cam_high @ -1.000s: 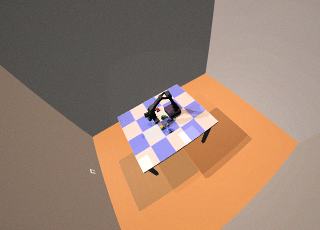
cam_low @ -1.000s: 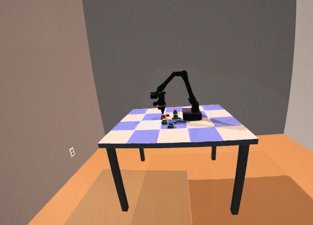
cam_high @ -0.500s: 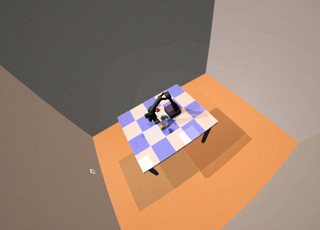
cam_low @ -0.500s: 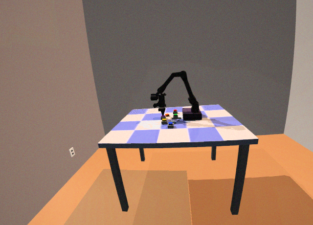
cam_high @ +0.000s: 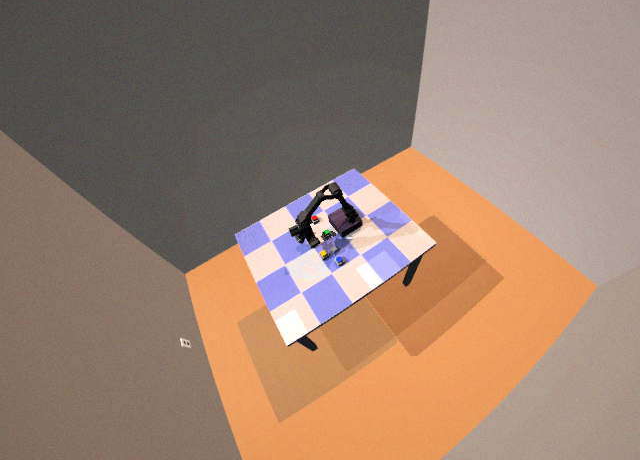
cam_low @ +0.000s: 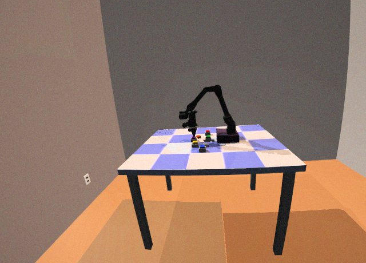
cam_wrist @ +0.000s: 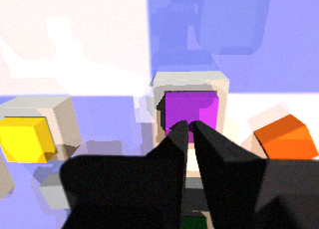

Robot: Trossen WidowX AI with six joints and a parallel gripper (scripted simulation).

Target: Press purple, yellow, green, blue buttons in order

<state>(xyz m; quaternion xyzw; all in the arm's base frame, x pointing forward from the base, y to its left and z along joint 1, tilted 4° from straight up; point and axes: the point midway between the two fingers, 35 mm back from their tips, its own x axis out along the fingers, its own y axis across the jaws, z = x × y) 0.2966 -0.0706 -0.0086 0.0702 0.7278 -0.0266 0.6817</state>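
Now: the yellow button 120 mm to the left of my gripper tip. From my gripper tip the other things lie so: red button 140 mm to the right, 130 mm behind; then blue button 220 mm to the left, 50 mm behind.
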